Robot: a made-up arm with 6 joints.
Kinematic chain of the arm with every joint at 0, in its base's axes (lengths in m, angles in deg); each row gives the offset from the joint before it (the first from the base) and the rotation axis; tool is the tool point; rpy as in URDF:
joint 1: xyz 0 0 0.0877 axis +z
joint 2: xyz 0 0 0 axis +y
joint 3: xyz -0.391 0 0.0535 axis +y
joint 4: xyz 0.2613 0 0.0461 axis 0.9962 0 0.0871
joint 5: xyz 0 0 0 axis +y
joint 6: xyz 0.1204 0 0.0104 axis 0.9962 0 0.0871
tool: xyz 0 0 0 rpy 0 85 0
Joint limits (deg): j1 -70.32..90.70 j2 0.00..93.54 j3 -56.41..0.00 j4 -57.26..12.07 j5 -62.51..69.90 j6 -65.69..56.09
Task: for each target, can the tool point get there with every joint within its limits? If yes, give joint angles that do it. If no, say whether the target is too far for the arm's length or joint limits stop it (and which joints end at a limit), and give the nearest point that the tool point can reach.
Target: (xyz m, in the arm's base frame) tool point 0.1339 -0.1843 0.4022
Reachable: yes | joints -56.07 62.28 -31.36 -5.56 -44.60 -39.46
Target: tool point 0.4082 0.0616 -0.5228
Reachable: no: joint limits stop it (at a limit: joint 2) | nearest point 0.1983 0.0299 0.1086 | short by 0.666 m
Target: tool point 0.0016 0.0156 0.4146
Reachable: yes | joints -37.83 18.55 -24.35 -12.30 -31.28 30.86
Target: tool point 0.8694 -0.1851 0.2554
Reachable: no: too far | nearest point 0.4233 -0.0901 0.3333 | short by 0.463 m
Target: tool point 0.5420 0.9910 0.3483
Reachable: no: too far | nearest point 0.2085 0.3812 0.3529 | short by 0.695 m
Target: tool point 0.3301 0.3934 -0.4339
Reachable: no: joint limits stop it (at a limit: joint 2) | nearest point 0.1572 0.1874 0.1265 | short by 0.622 m
